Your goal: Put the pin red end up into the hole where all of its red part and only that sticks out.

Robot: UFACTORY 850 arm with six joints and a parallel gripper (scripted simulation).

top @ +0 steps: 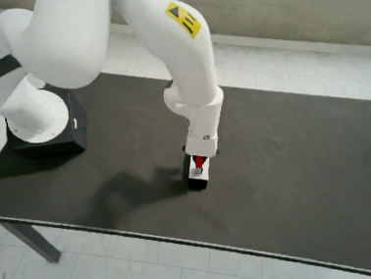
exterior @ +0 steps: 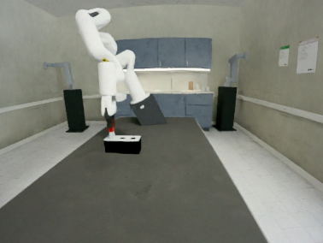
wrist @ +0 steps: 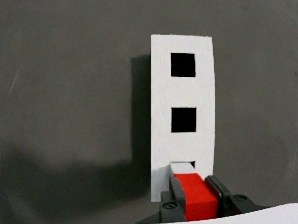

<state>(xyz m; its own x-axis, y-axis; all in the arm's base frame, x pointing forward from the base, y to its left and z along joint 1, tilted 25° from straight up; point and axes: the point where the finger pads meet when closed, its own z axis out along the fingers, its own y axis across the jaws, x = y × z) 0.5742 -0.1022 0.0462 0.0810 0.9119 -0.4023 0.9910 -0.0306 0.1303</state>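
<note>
Now: hand 12 cm above the block, 6 cm to the right of it and 1 cm short of it. The rest, counted from my hand: pin: 1 cm below.
</note>
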